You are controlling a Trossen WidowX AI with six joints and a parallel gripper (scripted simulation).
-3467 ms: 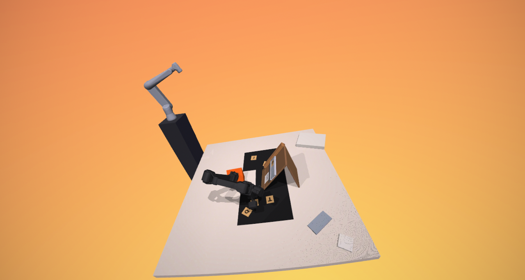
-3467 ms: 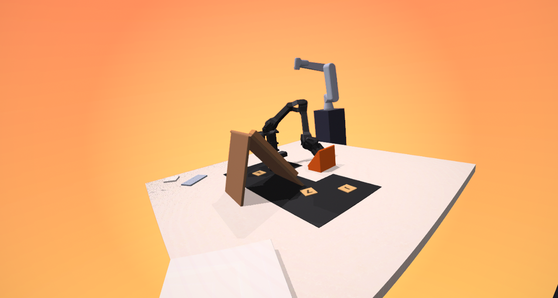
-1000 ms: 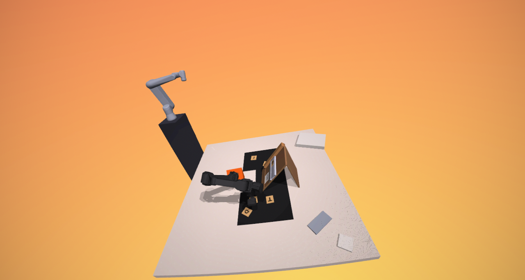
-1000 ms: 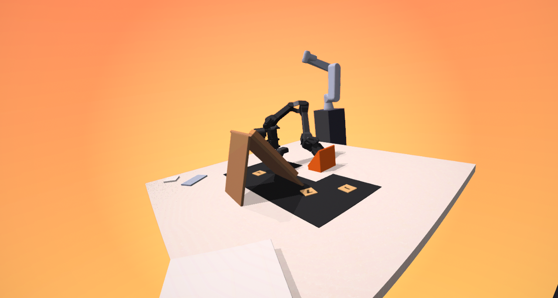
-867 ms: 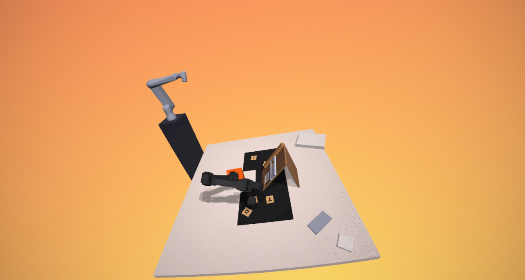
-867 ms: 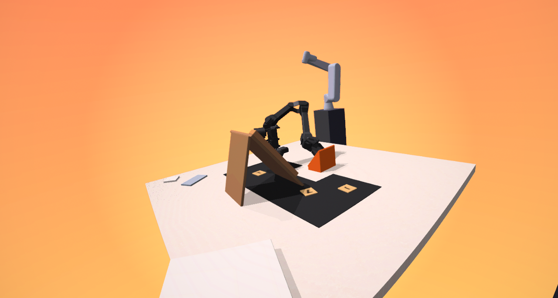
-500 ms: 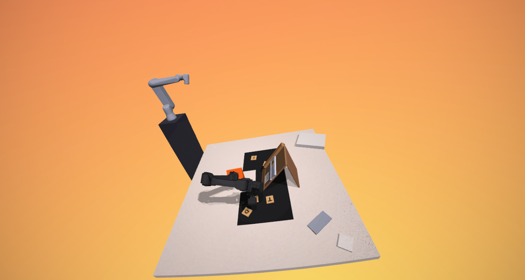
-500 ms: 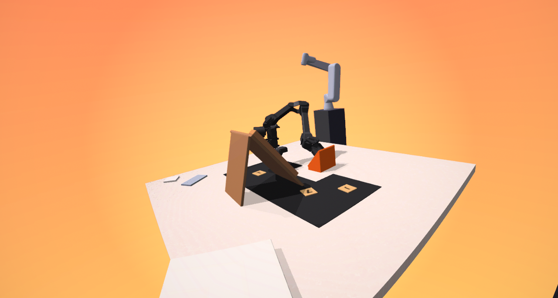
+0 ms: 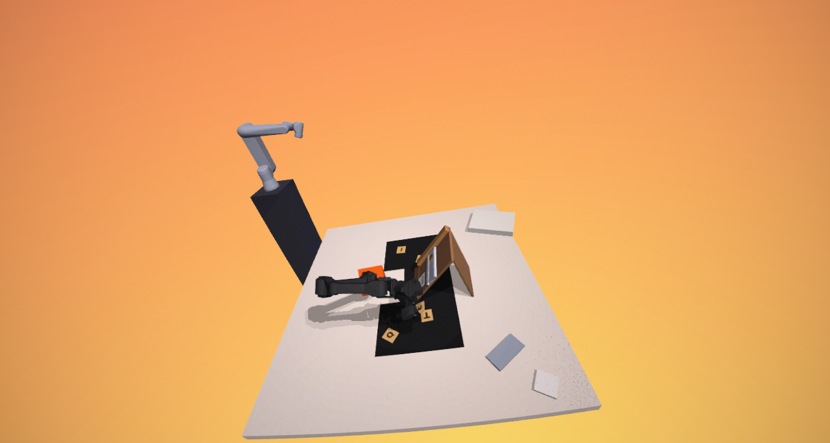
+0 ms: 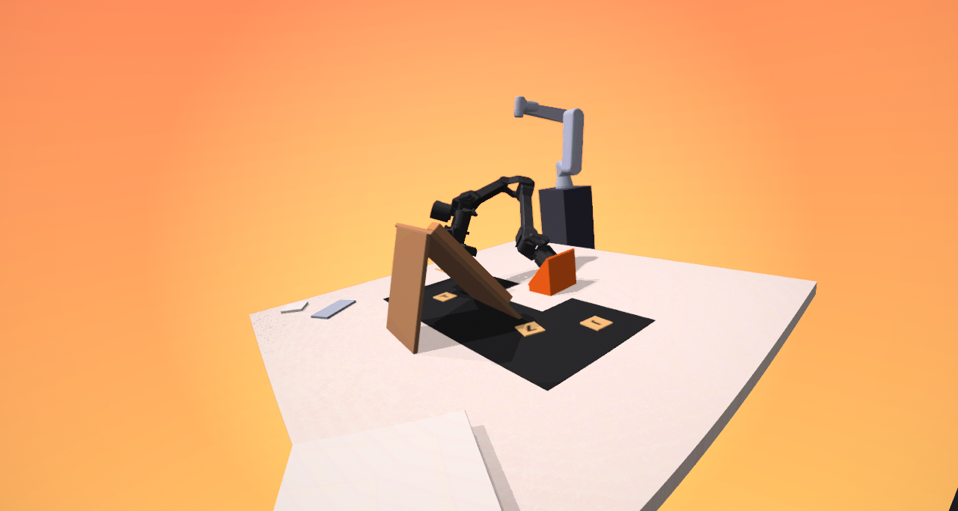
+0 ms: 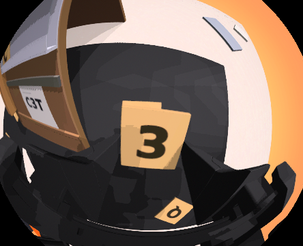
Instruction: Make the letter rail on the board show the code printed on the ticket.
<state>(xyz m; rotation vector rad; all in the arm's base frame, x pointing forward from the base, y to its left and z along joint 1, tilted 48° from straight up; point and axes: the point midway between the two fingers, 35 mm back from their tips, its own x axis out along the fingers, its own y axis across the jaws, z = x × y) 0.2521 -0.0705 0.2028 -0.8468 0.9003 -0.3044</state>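
Now: the white ticket 1 cm ahead of my gripper tip and 16 cm to the left of it. Round my gripper tip: black mat: 8 cm behind, 22 cm to the left, 8 cm below; then grey slab: 36 cm ahead, 16 cm to the right, 8 cm below; then white square: 48 cm ahead, 28 cm to the right, 7 cm below.
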